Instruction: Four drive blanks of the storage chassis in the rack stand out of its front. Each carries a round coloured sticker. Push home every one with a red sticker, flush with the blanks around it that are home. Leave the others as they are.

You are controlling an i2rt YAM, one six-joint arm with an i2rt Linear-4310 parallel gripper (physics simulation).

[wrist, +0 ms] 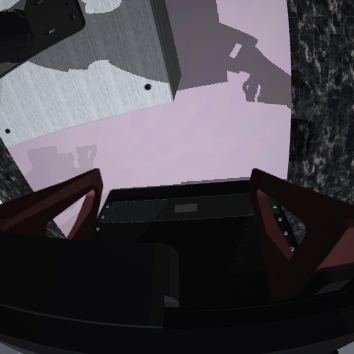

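Note:
My gripper (175, 176) is open, with its two dark red fingers wide apart and no object held between them. The dark rack (170, 190) shows beyond and below the fingertips, with a row of small light holes down each side. A dark panel (140, 211) with a small grey rectangle lies across its upper part, seen between the fingers. The rack's lower part is in deep shadow and partly hidden by the gripper's body. The drive blanks cannot be made out, and no red or other coloured sticker shows in this view.
A brushed metal plate (100, 90) with dark screw holes lies at the upper left, with a black bracket (57, 22) on it. A pale pink surface (215, 135) lies between plate and rack, with shadows across it. Dark mottled stone (322, 100) runs along the right.

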